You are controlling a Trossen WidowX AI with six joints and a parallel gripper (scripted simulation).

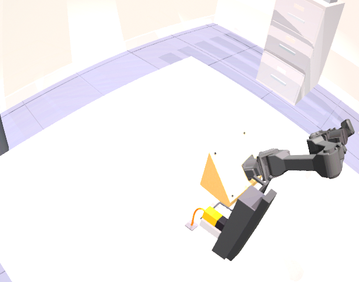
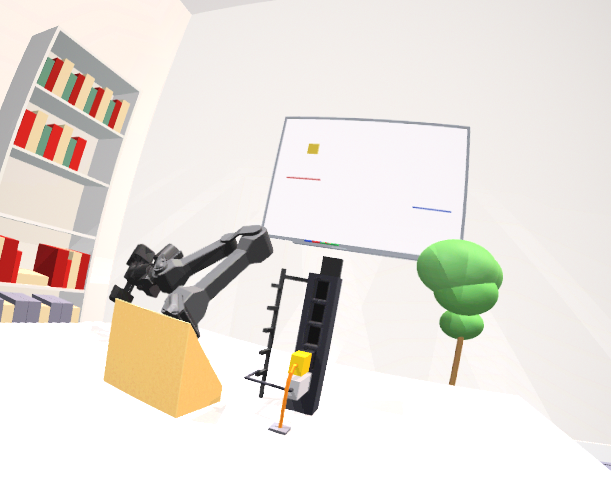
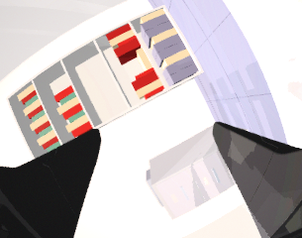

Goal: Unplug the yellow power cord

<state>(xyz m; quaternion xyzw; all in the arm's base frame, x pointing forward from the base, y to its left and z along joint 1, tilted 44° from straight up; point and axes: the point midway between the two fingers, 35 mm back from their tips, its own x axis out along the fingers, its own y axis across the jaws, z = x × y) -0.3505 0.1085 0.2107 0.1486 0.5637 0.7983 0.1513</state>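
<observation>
Right now my gripper tip is 64 cm short of the yellow plug, 18 cm to the left of it and 5 cm above it. Round my gripper tip: grey pad 64 cm ahead, 25 cm to the right, 16 cm below.
</observation>
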